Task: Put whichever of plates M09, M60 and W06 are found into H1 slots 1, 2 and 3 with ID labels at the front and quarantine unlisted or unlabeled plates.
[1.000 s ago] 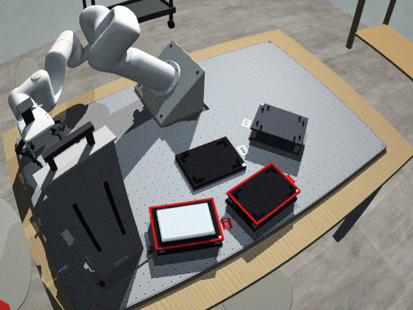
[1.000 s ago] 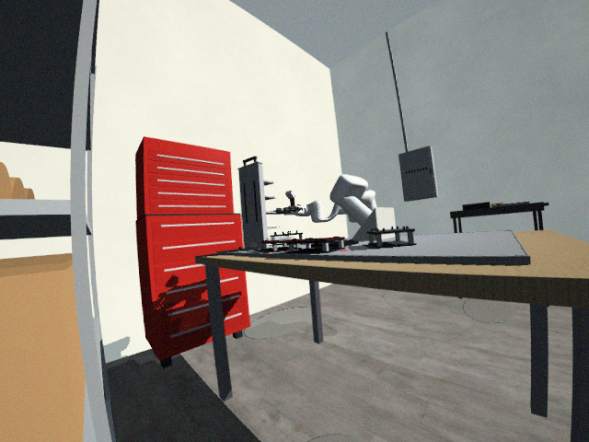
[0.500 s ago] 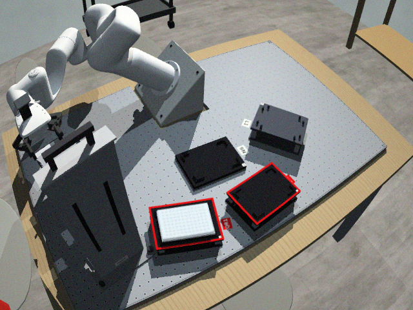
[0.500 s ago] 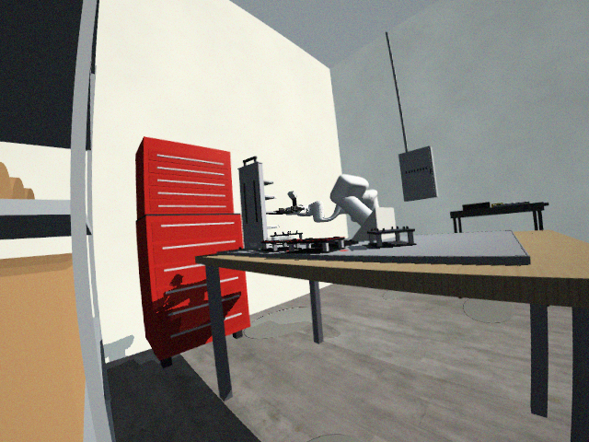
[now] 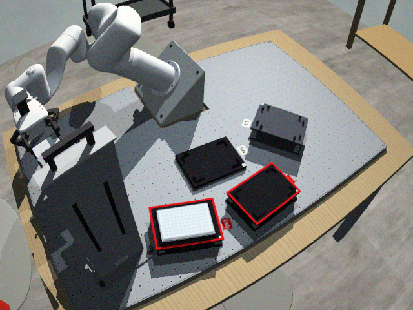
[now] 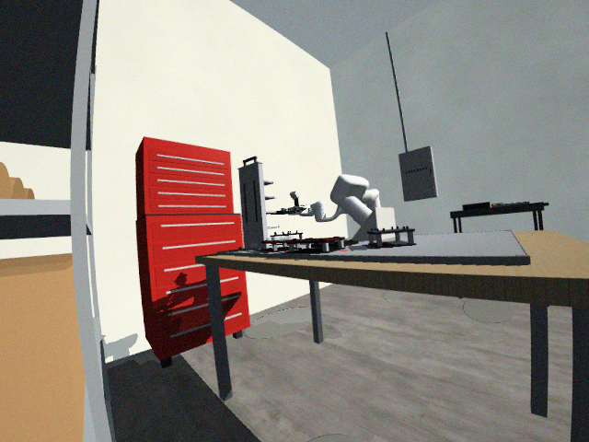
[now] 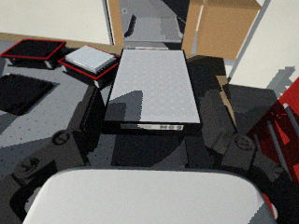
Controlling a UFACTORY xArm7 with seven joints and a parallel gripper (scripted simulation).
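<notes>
My gripper is now 50 mm short of the dark-framed plate, 20 mm above it and 10 mm to the right of it. Round my hand: handle: 290 mm ahead, 250 mm above, 50 mm to the left; plate hotel H1: 290 mm ahead, 50 mm to the left; white well plate: 300 mm ahead, 240 mm to the left, 150 mm below.
</notes>
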